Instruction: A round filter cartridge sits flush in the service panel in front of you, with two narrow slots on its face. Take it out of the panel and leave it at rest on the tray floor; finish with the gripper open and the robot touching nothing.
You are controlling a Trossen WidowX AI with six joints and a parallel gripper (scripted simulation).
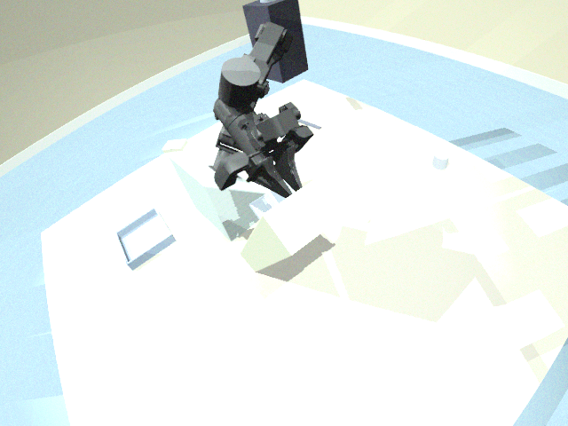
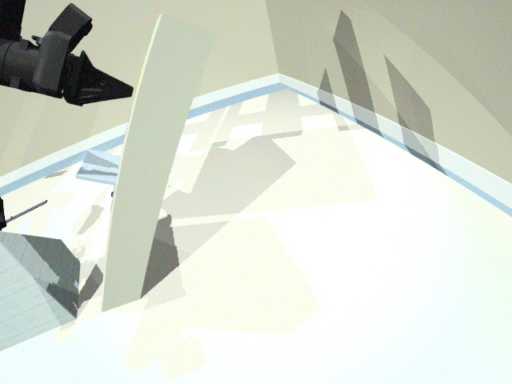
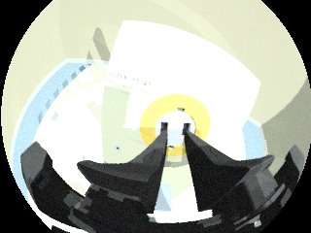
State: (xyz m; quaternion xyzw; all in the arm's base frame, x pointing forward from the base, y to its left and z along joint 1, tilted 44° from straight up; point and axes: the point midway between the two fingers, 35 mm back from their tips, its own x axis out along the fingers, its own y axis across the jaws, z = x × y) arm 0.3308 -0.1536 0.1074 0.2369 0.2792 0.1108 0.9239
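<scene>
Right now the round filter cartridge is 2 cm ahead of my gripper tip and 1 cm below it. The rest, counted from my gripper tip: grey tray: 45 cm behind, 26 cm below, 24 cm to the right; small flat plate: 81 cm behind, 26 cm below, 6 cm to the left; pale service panel: 9 cm below, 3 cm behind.
</scene>
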